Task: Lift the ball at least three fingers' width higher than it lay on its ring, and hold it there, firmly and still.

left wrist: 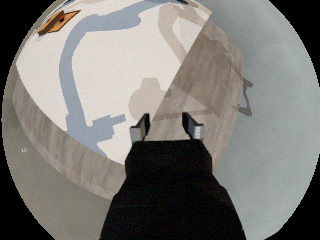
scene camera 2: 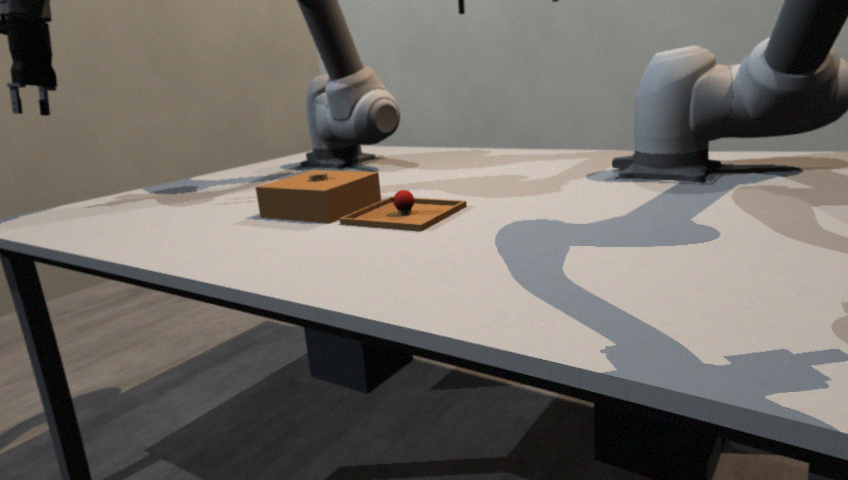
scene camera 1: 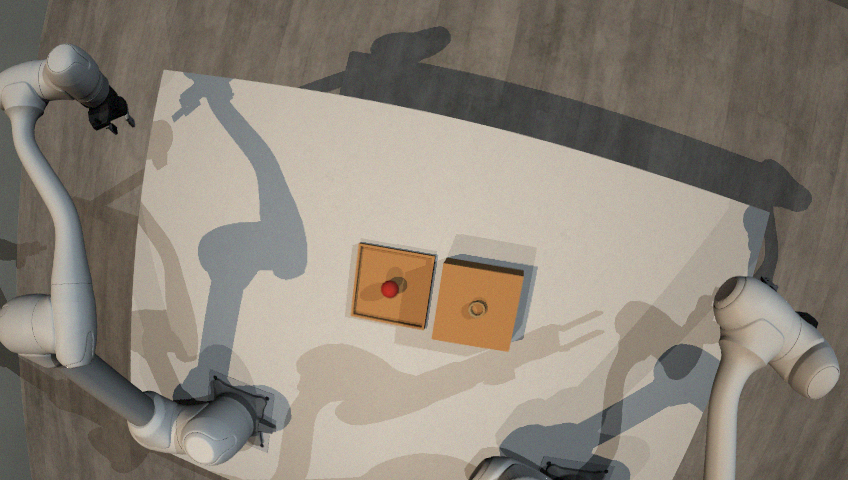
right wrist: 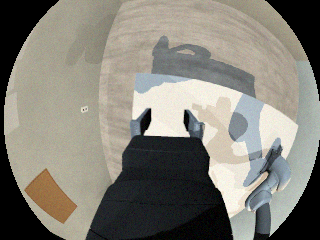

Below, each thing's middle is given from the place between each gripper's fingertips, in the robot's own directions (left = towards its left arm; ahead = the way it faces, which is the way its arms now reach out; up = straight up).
My right hand [scene camera 2: 31, 114] is 870 mm to the right of the shallow orange tray [scene camera 1: 412, 271], 250 mm above it and 220 mm past it. Round my right hand: taller orange box [scene camera 1: 494, 290]: 650 mm to the left, 210 mm behind, 200 mm below.
I see my left gripper 30 cm past the shallow orange tray, 79 cm to the left of it and 18 cm above it. The rest, counted from my left hand: taller orange box: 29 cm behind, 100 cm to the right, 13 cm below.
